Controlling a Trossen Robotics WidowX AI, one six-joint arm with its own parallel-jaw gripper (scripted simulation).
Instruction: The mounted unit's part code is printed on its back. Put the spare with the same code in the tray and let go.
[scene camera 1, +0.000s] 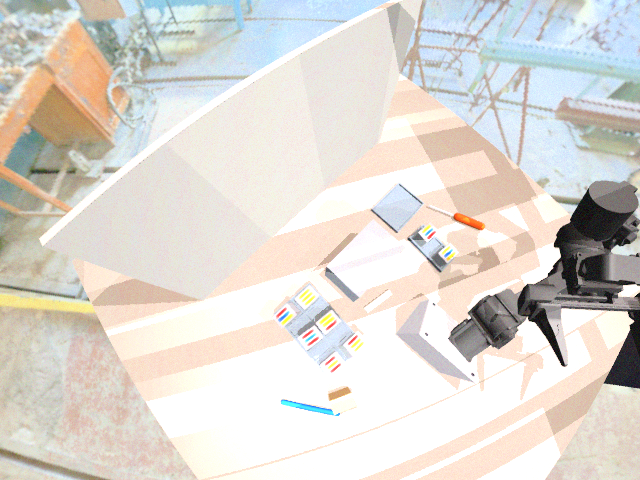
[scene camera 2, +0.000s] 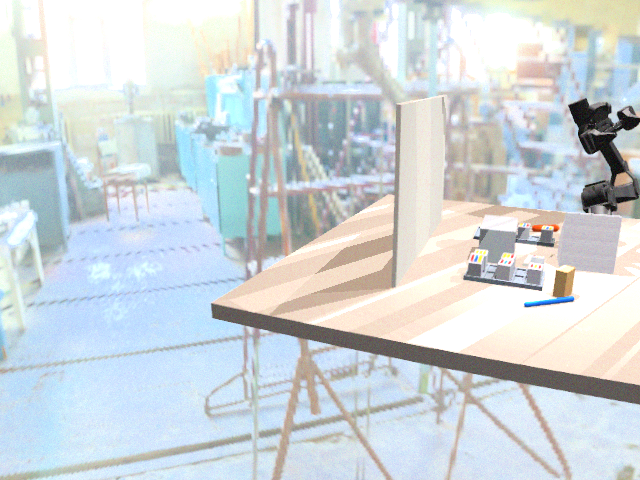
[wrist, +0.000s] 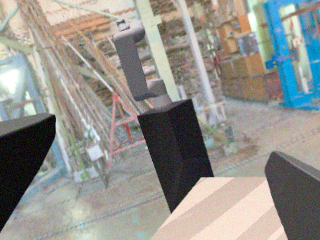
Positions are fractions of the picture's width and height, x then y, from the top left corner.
My gripper (scene camera 1: 0.95, 0.77): 45 cm from the lens. A flat tray (scene camera 1: 0.62, 0.43) is 79 cm from the lens. A mounted unit (scene camera 1: 0.58, 0.53): 61 cm from the lens. The marked spots on the flat tray and the mounted unit are 23 cm apart.
